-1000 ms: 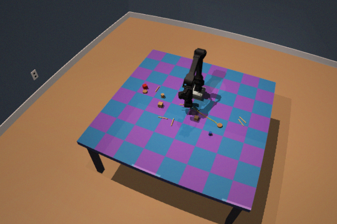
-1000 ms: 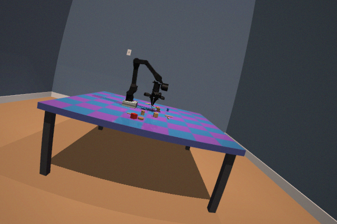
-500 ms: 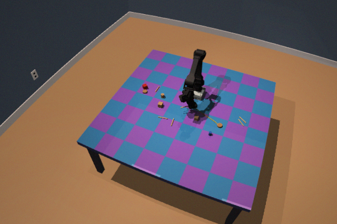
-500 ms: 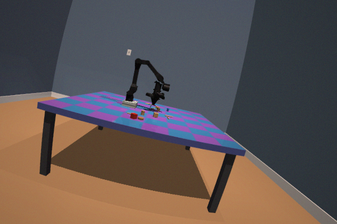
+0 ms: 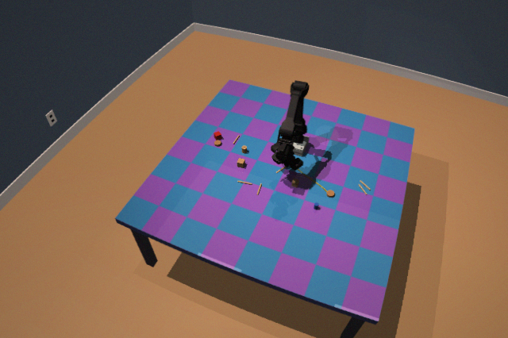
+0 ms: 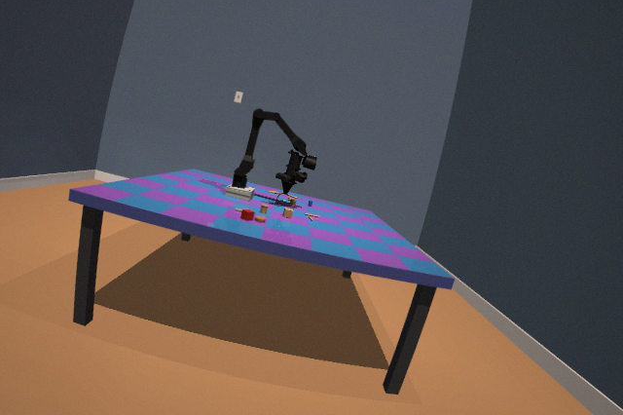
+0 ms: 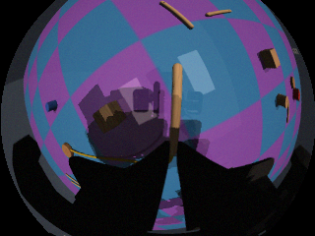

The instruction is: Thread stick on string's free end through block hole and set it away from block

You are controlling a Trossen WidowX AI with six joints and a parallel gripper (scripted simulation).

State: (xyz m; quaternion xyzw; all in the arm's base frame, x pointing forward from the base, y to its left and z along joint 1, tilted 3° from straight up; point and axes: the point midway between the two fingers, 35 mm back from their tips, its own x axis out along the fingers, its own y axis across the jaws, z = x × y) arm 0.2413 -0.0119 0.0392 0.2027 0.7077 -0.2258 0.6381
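My gripper tip is now 1 cm short of the thin wooden stick and 1 cm to the left of it. From my gripper tip the other things lie so: wooden cylinder (10 cm behind, 26 cm to the right, 5 cm below); then blue object (17 cm ahead, 19 cm to the left, 5 cm below); then round wooden button (7 cm ahead, 25 cm to the left, 6 cm below).
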